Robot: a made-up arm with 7 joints. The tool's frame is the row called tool. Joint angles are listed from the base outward. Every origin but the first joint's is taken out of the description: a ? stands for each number. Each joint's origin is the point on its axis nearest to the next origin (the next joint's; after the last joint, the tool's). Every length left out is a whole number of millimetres.
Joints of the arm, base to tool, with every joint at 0 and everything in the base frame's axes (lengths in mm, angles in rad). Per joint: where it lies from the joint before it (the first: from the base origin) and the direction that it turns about. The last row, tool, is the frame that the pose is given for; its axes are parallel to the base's.
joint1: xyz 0 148 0 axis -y
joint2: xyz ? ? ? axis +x
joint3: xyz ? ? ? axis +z
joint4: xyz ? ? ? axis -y
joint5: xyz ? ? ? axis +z
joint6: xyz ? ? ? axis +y
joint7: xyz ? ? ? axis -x
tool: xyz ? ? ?
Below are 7 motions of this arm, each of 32 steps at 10 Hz.
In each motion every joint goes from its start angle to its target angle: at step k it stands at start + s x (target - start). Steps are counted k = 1, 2, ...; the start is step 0. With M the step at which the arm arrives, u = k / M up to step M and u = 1 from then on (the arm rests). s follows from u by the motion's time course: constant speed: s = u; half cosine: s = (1 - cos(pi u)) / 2; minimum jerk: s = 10 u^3 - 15 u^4 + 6 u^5.
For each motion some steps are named. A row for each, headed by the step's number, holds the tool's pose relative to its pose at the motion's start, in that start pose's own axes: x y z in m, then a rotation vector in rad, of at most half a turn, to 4 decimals.
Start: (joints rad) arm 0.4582 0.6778 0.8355 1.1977 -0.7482 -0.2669 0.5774
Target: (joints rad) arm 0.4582 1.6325 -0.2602 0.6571 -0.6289 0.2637 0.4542
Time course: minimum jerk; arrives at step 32
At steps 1, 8, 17, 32:
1: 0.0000 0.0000 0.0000 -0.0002 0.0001 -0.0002
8: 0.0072 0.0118 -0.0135 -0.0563 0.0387 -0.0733
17: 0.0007 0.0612 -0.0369 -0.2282 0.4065 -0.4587
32: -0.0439 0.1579 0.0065 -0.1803 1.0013 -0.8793

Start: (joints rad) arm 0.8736 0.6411 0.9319 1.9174 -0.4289 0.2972 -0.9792
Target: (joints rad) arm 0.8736 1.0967 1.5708 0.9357 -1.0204 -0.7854 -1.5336
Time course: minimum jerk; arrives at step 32
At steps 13, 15, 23, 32:
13: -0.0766 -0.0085 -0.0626 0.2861 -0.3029 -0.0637
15: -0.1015 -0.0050 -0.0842 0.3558 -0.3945 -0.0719
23: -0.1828 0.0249 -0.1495 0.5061 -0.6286 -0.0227
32: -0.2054 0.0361 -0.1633 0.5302 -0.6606 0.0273

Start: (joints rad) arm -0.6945 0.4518 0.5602 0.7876 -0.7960 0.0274 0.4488
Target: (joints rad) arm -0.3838 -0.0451 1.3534 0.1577 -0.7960 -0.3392 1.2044
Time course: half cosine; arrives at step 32
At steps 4, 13, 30, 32:
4: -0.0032 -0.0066 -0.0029 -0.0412 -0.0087 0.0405
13: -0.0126 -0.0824 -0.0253 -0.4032 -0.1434 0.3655
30: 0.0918 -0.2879 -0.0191 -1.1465 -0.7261 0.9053
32: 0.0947 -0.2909 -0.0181 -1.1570 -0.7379 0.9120

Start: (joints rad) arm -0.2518 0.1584 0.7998 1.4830 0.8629 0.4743 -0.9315
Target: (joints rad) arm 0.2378 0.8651 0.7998 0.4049 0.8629 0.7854 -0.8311
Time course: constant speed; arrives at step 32
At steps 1, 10, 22, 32:
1: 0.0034 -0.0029 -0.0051 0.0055 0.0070 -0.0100
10: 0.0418 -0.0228 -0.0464 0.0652 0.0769 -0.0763
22: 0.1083 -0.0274 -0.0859 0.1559 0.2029 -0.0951
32: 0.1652 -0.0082 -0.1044 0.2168 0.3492 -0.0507

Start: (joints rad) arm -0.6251 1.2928 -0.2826 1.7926 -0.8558 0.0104 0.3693
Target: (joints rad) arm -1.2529 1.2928 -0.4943 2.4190 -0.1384 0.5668 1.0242
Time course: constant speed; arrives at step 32
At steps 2, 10, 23, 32:
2: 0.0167 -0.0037 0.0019 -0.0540 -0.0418 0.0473
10: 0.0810 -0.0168 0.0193 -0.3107 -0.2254 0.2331
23: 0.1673 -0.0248 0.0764 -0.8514 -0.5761 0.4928
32: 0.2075 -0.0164 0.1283 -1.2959 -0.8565 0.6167

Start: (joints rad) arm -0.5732 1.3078 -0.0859 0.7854 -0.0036 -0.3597 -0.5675
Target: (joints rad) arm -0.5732 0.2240 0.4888 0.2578 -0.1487 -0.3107 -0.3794
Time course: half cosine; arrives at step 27
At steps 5, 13, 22, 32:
5: -0.0078 -0.0247 0.0189 -0.0161 0.0828 0.0539
13: -0.0109 -0.1490 0.1410 -0.1661 0.4999 0.3071
22: 0.0854 -0.2667 0.3319 -0.4900 0.9955 0.5972
32: 0.1162 -0.2796 0.3691 -0.5666 1.0848 0.6506

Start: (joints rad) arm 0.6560 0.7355 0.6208 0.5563 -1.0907 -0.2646 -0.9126
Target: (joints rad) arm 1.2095 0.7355 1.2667 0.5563 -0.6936 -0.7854 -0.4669
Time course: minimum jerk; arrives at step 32
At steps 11, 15, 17, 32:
11: 0.0047 0.0142 -0.0333 0.0928 0.1445 0.2433
15: 0.0062 0.0288 -0.0596 0.2085 0.2447 0.4817
17: 0.0062 0.0365 -0.0716 0.2828 0.2846 0.6085
32: 0.0041 0.0615 -0.1046 0.6390 0.3647 1.0381

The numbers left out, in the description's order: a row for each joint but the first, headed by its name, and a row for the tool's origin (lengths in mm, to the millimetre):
joint2: 0 0 0
joint3: 0 0 -242
joint4: 0 0 0
joint5: 0 0 -285
joint6: 0 0 0
joint7: 0 0 0
tool: 0 0 0

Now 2 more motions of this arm.
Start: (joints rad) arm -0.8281 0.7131 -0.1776 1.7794 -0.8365 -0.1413 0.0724
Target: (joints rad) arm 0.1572 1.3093 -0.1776 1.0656 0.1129 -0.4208 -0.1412
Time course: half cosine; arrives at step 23
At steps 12, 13, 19, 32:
12: -0.1503 0.1475 0.0046 0.4130 0.1453 0.0674
13: -0.1665 0.1713 0.0157 0.4902 0.1683 0.0783
19: -0.2253 0.2804 0.1077 0.9430 0.2645 0.1304
32: -0.2334 0.3007 0.1365 1.0618 0.2801 0.1407

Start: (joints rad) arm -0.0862 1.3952 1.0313 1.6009 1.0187 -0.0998 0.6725
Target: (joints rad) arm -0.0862 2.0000 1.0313 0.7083 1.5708 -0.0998 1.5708
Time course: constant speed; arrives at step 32
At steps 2, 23, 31, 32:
2: -0.0003 0.0113 -0.0010 -0.0347 0.0007 0.0176
23: 0.0311 0.1175 -0.0100 -0.3562 -0.1111 0.1106
31: 0.0581 0.1485 -0.0130 -0.4695 -0.1981 0.0848
32: 0.0620 0.1519 -0.0133 -0.4837 -0.2101 0.0787

